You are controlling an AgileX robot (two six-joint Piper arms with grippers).
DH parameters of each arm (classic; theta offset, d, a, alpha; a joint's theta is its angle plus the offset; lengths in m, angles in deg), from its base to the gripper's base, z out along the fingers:
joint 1: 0 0.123 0 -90
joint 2: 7.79 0 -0.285 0
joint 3: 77.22 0 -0.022 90
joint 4: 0 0.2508 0 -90
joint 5: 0 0 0.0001 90
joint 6: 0 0.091 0 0
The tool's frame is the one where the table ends.
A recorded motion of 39 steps. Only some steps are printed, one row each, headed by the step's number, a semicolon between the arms.
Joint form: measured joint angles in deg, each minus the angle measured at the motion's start. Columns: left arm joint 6, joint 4, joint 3, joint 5, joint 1, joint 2; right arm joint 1, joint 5, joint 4, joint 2, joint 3, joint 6.
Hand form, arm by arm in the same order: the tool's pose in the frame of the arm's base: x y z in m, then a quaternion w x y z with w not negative. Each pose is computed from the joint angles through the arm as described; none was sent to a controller.
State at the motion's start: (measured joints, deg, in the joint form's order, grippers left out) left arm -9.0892 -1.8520 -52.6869 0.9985 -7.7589 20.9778; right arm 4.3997 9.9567 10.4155 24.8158 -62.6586 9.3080
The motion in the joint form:
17: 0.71 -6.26 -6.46 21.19 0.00 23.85; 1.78 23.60 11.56 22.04 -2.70 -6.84
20: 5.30 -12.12 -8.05 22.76 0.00 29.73; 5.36 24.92 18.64 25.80 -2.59 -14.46
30: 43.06 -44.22 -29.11 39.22 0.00 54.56; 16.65 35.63 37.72 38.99 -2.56 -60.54
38: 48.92 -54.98 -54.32 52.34 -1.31 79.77; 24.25 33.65 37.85 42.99 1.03 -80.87
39: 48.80 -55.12 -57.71 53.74 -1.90 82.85; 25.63 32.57 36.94 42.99 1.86 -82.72
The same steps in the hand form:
17: 0.1451 -0.0247 0.4488 0.67153 -0.03296 0.72267 -0.16034; 0.1416 0.0343 0.4630 0.61501 0.02966 0.75371 0.22980
20: 0.1744 -0.0327 0.4394 0.63203 -0.02645 0.75466 -0.17415; 0.1584 0.0529 0.4528 0.57752 -0.02400 0.77271 0.26233
30: 0.2763 -0.0804 0.4501 0.53887 0.16172 0.78679 -0.25382; 0.1925 0.1260 0.4072 0.47864 -0.37916 0.74437 0.27029
38: 0.3788 -0.1224 0.4351 0.46744 0.23739 0.77500 -0.35287; 0.1927 0.1587 0.3727 0.46329 -0.54062 0.66689 0.21988
39: 0.3896 -0.1295 0.4306 0.45829 0.24785 0.77378 -0.36028; 0.1903 0.1623 0.3681 0.46358 -0.55896 0.65525 0.20811

